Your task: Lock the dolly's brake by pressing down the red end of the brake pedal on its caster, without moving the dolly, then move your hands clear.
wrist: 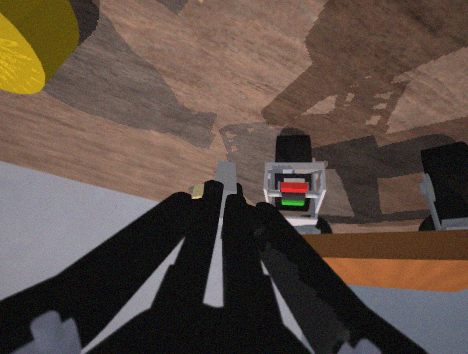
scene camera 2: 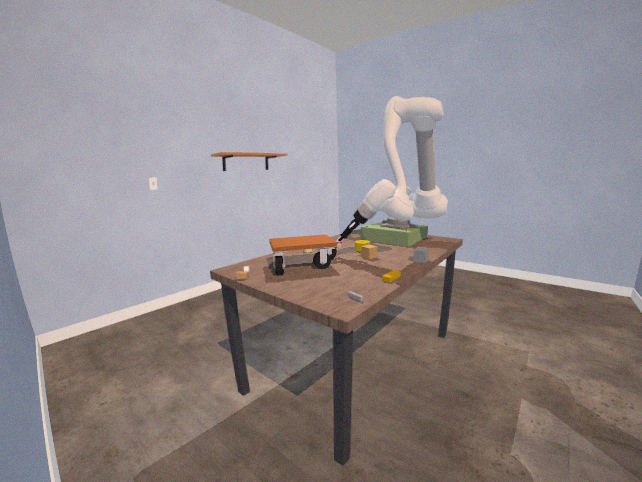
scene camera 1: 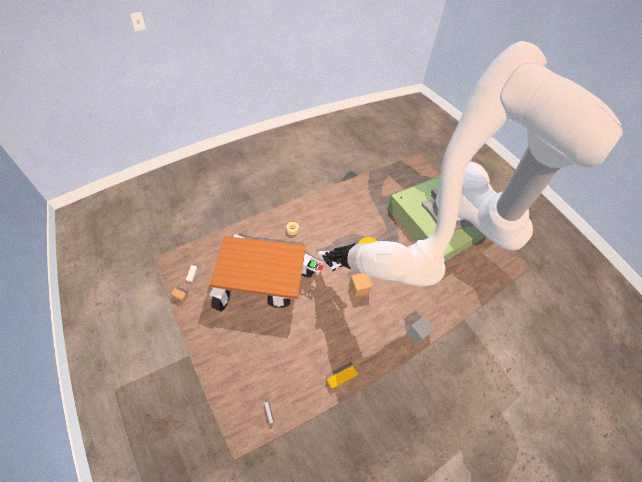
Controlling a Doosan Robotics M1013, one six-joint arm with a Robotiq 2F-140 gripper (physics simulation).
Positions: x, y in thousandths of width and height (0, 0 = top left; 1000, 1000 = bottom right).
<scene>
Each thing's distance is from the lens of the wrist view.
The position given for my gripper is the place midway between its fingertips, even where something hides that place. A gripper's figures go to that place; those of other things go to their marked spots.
my gripper (wrist: 482, 493): 20 cm
dolly (wrist: 896, 736): 20 cm
</scene>
